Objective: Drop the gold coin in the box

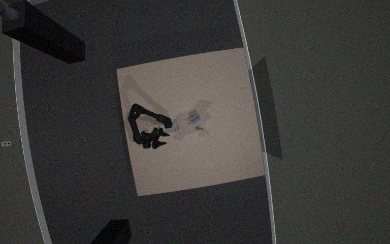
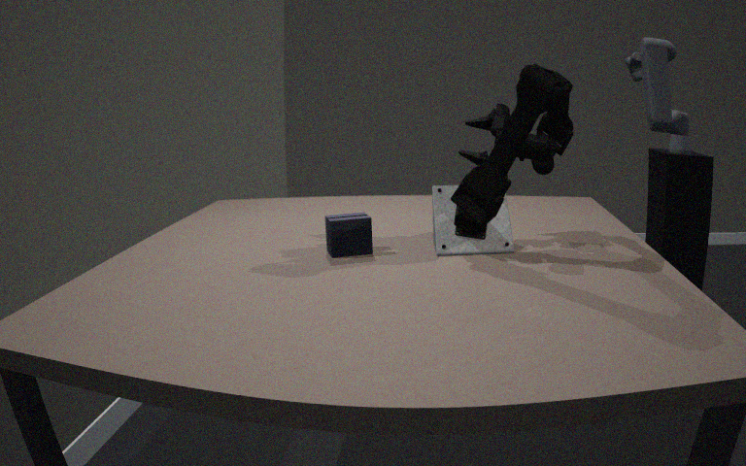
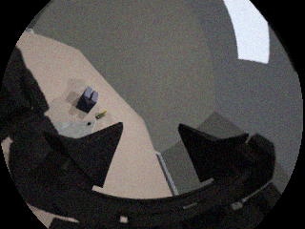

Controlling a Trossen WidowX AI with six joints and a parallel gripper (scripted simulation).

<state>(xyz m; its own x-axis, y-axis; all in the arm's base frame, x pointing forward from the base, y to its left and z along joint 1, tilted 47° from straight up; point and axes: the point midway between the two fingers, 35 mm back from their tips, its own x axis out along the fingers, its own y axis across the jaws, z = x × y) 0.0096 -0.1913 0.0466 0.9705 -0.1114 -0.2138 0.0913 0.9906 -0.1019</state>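
Now: gripper tip 260 mm short of the coin, 40 mm to the right of it and 200 mm above it.
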